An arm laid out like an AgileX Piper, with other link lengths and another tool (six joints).
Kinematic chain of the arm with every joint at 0, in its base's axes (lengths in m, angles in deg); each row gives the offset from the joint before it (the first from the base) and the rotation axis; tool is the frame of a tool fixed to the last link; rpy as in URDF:
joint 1: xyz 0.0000 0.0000 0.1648 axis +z
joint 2: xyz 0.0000 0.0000 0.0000 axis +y
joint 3: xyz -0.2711 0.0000 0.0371 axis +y
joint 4: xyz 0.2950 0.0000 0.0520 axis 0.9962 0 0.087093
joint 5: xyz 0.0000 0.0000 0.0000 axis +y
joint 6: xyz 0.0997 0.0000 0.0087 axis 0.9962 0 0.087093
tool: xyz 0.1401 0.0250 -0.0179 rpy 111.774 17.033 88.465
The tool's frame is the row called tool.
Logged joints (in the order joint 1, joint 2, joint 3, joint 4, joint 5, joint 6), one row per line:
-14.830 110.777 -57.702 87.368 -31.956 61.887
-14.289 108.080 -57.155 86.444 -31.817 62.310
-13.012 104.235 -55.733 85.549 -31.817 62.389
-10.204 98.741 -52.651 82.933 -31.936 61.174
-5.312 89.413 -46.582 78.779 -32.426 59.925
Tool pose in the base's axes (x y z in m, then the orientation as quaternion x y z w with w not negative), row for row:
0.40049 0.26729 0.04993 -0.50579 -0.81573 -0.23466 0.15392
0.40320 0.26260 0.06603 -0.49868 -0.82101 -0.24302 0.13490
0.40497 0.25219 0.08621 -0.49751 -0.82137 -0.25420 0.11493
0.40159 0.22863 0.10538 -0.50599 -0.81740 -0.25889 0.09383
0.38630 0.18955 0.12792 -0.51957 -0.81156 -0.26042 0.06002
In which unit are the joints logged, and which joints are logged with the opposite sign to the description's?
The joints are logged in degrees. Opposite sign: joint 1, joint 5, joint 6.
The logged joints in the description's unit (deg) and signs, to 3 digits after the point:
14.830 110.777 -57.702 87.368 31.956 -61.887
14.289 108.080 -57.155 86.444 31.817 -62.310
13.012 104.235 -55.733 85.549 31.817 -62.389
10.204 98.741 -52.651 82.933 31.936 -61.174
5.312 89.413 -46.582 78.779 32.426 -59.925

